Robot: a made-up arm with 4 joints.
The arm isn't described. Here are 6 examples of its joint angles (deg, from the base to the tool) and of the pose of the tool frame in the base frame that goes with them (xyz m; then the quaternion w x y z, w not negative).
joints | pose
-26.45 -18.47 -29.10 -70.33 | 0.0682 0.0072 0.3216 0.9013 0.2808 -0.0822 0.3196
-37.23 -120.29 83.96 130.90 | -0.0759 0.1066 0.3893 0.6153 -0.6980 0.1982 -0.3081
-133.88 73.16 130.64 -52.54 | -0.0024 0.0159 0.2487 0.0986 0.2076 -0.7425 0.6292
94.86 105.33 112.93 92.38 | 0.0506 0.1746 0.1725 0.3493 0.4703 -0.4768 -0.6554
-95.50 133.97 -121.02 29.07 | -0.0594 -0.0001 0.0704 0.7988 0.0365 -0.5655 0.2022
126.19 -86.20 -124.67 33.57 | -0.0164 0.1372 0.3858 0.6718 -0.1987 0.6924 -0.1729
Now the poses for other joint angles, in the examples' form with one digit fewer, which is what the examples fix.
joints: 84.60 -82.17 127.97 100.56
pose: 0.106 -0.143 0.334 0.409 -0.257 -0.690 0.539
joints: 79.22 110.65 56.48 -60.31
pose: -0.038 -0.015 0.248 0.538 -0.147 -0.759 0.336
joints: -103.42 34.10 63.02 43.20
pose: 0.082 0.064 0.133 0.087 -0.558 0.034 -0.825
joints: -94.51 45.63 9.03 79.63
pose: 0.189 0.096 0.181 0.016 -0.122 -0.374 -0.919
